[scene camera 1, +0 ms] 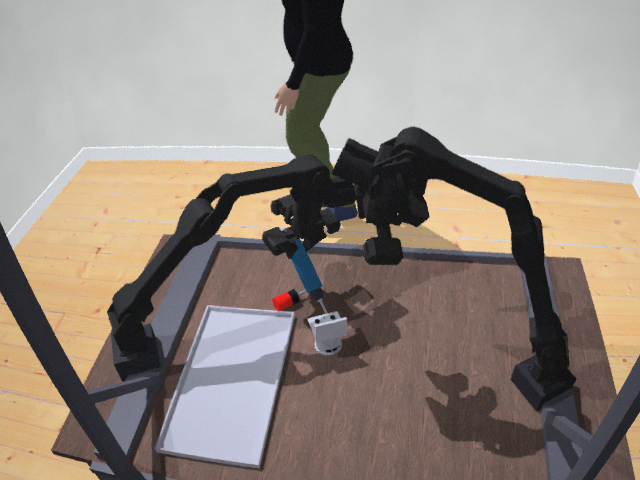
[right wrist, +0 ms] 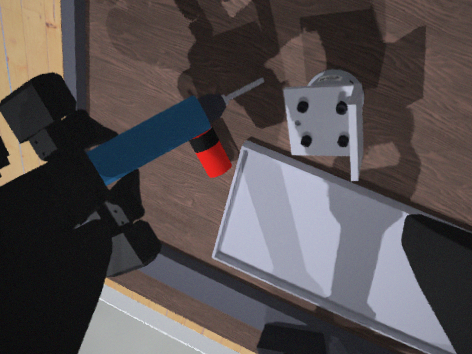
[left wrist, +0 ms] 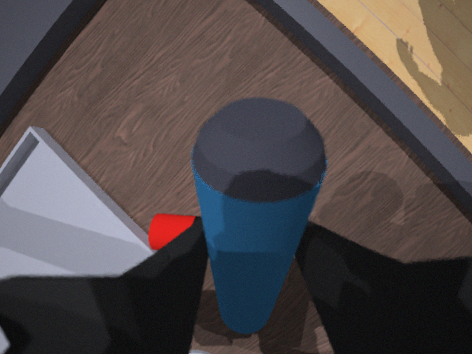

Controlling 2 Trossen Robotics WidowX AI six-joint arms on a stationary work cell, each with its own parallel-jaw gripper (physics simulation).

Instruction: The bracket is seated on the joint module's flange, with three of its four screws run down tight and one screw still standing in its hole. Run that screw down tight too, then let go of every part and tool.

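My left gripper (scene camera 1: 298,244) (left wrist: 249,225) (right wrist: 124,153) is shut on the blue power driver (scene camera 1: 307,271) (left wrist: 257,225) (right wrist: 155,137), which hangs tilted; its red end part (scene camera 1: 282,300) (left wrist: 169,231) (right wrist: 215,160) sticks out sideways. The driver's bit (scene camera 1: 322,305) (right wrist: 245,90) points toward the bracket, its tip apart from the screws in the right wrist view. The white bracket (scene camera 1: 330,328) (right wrist: 322,124) sits on the joint module (scene camera 1: 328,347) (right wrist: 331,78). Four dark screw heads show in the right wrist view; which stands higher is unclear. My right gripper (scene camera 1: 369,205) (right wrist: 259,231) is open, empty, away from the bracket.
A pale tray (scene camera 1: 227,379) (left wrist: 75,200) (right wrist: 280,200) lies left of the bracket in the scene view. Grey frame rails (scene camera 1: 439,254) border the brown table (scene camera 1: 413,330). A person (scene camera 1: 320,103) stands behind the table's far edge.
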